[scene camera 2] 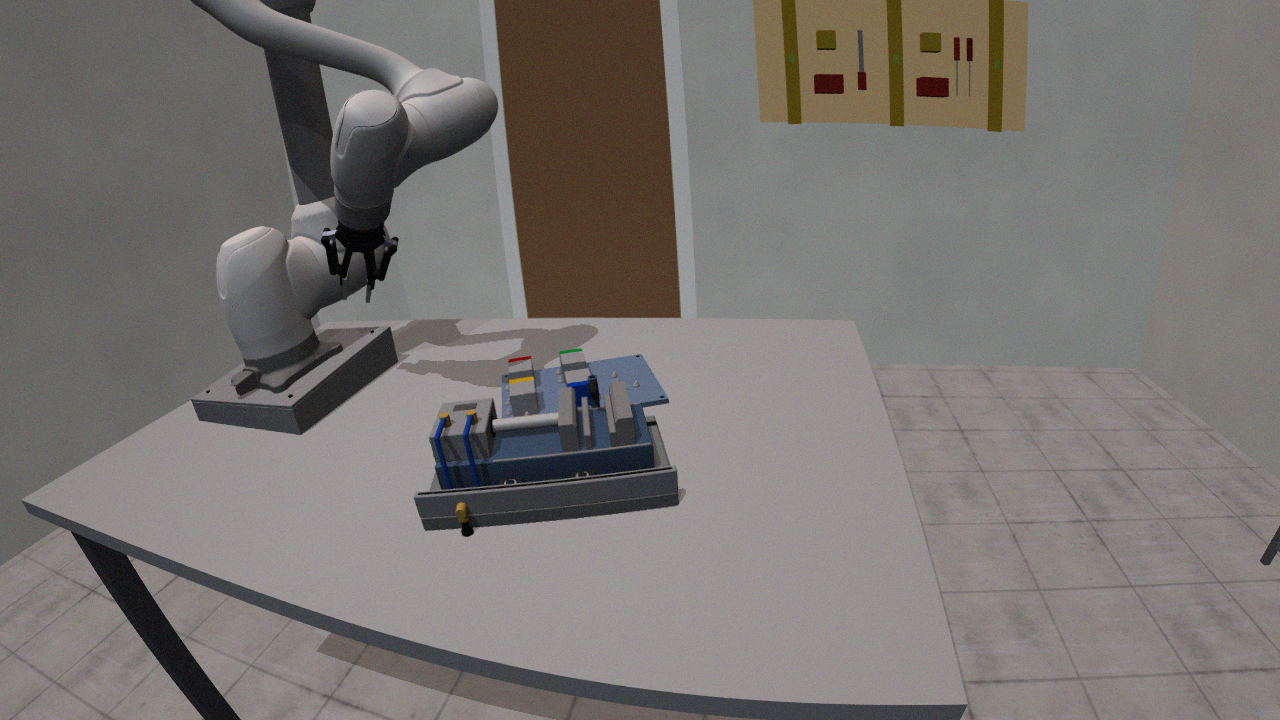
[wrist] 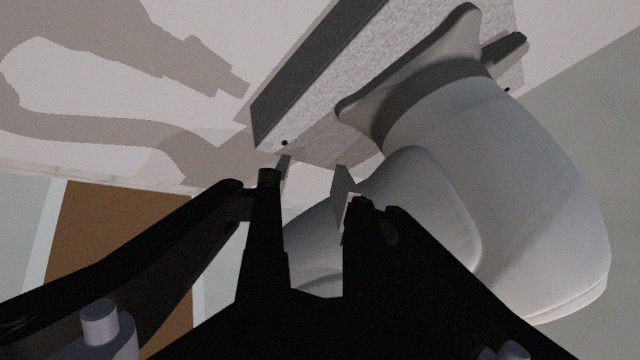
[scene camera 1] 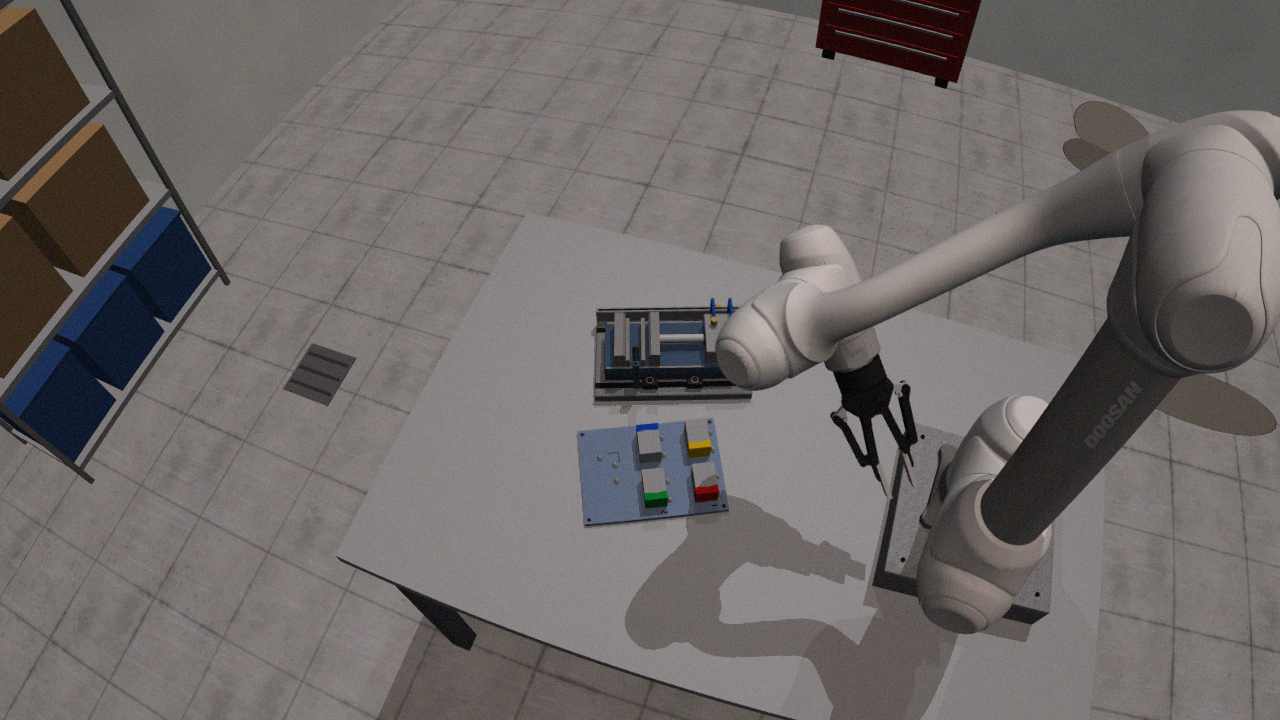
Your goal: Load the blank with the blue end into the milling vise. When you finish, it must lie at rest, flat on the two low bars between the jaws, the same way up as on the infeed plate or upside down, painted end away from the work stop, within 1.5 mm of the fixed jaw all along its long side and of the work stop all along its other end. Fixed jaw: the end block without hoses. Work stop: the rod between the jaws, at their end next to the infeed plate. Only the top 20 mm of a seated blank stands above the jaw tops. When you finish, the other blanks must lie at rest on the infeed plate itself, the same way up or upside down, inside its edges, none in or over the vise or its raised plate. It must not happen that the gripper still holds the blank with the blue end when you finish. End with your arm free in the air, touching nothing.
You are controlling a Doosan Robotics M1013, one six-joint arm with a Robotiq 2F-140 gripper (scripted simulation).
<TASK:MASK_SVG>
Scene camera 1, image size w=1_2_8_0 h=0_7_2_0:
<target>my gripper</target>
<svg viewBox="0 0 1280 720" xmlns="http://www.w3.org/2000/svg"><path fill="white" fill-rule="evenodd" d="M878 354L870 363L862 368L850 372L833 372L842 395L841 404L843 403L843 405L836 412L832 412L830 417L834 424L844 433L860 466L872 466L876 479L881 482L883 491L888 500L892 499L892 494L878 459L871 419L876 415L882 414L887 425L890 426L889 429L896 442L898 442L898 449L909 482L913 488L918 487L918 483L912 468L914 463L910 454L910 447L917 443L918 437L909 401L910 386L905 381L892 383L885 373ZM847 411L860 419L868 455L863 455L850 427L846 423L848 421ZM893 391L895 391L899 400L906 431L905 437L903 437L888 407Z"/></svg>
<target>red-ended blank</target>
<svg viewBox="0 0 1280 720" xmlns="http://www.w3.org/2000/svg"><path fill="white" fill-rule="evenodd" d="M714 462L692 464L691 477L695 503L718 500L719 488Z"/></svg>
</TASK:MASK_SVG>
